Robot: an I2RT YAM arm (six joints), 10 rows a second.
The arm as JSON. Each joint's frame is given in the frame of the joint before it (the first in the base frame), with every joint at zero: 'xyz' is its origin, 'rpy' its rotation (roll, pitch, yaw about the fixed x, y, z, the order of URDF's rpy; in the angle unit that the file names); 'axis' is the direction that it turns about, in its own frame. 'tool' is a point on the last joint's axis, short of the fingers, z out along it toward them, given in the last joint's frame.
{
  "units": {
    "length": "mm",
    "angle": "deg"
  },
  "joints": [
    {
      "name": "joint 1",
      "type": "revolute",
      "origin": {
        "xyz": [
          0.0,
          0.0,
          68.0
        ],
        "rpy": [
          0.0,
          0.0,
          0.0
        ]
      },
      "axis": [
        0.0,
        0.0,
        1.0
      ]
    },
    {
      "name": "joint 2",
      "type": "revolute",
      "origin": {
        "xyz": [
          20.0,
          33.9,
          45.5
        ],
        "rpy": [
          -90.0,
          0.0,
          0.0
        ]
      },
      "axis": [
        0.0,
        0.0,
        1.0
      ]
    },
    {
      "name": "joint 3",
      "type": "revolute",
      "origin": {
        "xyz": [
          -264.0,
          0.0,
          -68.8
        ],
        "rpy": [
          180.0,
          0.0,
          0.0
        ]
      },
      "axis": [
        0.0,
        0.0,
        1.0
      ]
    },
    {
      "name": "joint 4",
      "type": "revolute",
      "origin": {
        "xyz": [
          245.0,
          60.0,
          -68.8
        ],
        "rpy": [
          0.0,
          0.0,
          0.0
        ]
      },
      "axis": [
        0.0,
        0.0,
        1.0
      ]
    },
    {
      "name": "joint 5",
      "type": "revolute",
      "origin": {
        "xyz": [
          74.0,
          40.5,
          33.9
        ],
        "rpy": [
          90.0,
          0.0,
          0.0
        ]
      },
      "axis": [
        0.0,
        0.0,
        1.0
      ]
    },
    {
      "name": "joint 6",
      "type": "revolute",
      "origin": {
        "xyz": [
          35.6,
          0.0,
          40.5
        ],
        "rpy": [
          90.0,
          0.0,
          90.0
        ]
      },
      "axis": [
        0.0,
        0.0,
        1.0
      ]
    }
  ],
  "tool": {
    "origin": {
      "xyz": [
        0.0,
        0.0,
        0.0
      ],
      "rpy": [
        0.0,
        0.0,
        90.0
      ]
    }
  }
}
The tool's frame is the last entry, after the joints.
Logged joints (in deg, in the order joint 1, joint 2, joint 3, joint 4, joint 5, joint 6), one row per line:
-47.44, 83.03, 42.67, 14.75, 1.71, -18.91
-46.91, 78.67, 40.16, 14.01, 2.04, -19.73
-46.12, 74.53, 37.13, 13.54, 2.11, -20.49
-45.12, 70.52, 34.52, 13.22, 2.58, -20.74
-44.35, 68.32, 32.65, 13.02, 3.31, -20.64
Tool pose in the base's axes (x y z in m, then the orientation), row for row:
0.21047, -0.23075, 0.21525, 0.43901, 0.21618, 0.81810, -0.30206
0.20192, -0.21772, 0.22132, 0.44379, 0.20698, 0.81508, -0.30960
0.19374, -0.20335, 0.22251, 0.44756, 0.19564, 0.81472, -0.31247
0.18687, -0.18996, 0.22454, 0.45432, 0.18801, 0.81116, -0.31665
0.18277, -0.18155, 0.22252, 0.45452, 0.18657, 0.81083, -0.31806
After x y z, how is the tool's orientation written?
As a quaternion, w x y z.
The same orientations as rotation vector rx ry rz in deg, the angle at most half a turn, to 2 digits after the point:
30.78, 116.47, -43.00
29.40, 115.79, -43.98
27.75, 115.55, -44.32
26.58, 114.69, -44.77
26.38, 114.63, -44.97

